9 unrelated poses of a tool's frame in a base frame.
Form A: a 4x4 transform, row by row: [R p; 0 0 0 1], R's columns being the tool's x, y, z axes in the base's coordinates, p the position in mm. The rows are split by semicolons.
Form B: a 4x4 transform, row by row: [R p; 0 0 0 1], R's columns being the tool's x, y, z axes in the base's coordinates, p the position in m. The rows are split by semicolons. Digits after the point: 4 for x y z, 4 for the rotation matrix.
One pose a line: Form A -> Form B
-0.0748 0.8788 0.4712 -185.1; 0.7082 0.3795 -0.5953 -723.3; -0.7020 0.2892 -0.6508 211.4; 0 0 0 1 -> -0.0748 0.8788 0.4712 -0.1851; 0.7082 0.3795 -0.5953 -0.7233; -0.7020 0.2892 -0.6508 0.2114; 0 0 0 1
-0.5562 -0.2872 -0.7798 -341.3; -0.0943 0.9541 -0.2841 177.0; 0.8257 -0.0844 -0.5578 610.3; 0 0 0 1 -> -0.5562 -0.2872 -0.7798 -0.3413; -0.0943 0.9541 -0.2841 0.1770; 0.8257 -0.0844 -0.5578 0.6103; 0 0 0 1
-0.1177 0.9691 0.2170 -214.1; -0.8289 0.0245 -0.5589 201.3; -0.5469 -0.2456 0.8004 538.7; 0 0 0 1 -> -0.1177 0.9691 0.2170 -0.2141; -0.8289 0.0245 -0.5589 0.2013; -0.5469 -0.2456 0.8004 0.5387; 0 0 0 1
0.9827 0.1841 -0.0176 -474.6; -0.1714 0.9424 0.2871 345.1; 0.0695 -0.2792 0.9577 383.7; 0 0 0 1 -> 0.9827 0.1841 -0.0176 -0.4746; -0.1714 0.9424 0.2871 0.3451; 0.0695 -0.2792 0.9577 0.3837; 0 0 0 1
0.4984 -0.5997 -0.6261 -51.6; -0.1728 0.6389 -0.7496 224.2; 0.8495 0.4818 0.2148 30.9; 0 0 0 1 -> 0.4984 -0.5997 -0.6261 -0.0516; -0.1728 0.6389 -0.7496 0.2242; 0.8495 0.4818 0.2148 0.0309; 0 0 0 1
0.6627 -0.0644 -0.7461 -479.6; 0.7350 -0.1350 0.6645 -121.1; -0.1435 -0.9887 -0.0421 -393.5; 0 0 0 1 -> 0.6627 -0.0644 -0.7461 -0.4796; 0.7350 -0.1350 0.6645 -0.1211; -0.1435 -0.9887 -0.0421 -0.3935; 0 0 0 1
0.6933 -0.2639 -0.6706 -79.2; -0.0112 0.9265 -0.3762 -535.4; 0.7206 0.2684 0.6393 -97.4; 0 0 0 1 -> 0.6933 -0.2639 -0.6706 -0.0792; -0.0112 0.9265 -0.3762 -0.5354; 0.7206 0.2684 0.6393 -0.0974; 0 0 0 1
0.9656 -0.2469 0.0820 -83.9; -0.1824 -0.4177 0.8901 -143.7; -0.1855 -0.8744 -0.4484 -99.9; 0 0 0 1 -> 0.9656 -0.2469 0.0820 -0.0839; -0.1824 -0.4177 0.8901 -0.1437; -0.1855 -0.8744 -0.4484 -0.0999; 0 0 0 1
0.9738 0.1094 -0.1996 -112.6; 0.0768 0.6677 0.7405 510.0; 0.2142 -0.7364 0.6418 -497.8; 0 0 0 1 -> 0.9738 0.1094 -0.1996 -0.1126; 0.0768 0.6677 0.7405 0.5100; 0.2142 -0.7364 0.6418 -0.4978; 0 0 0 1
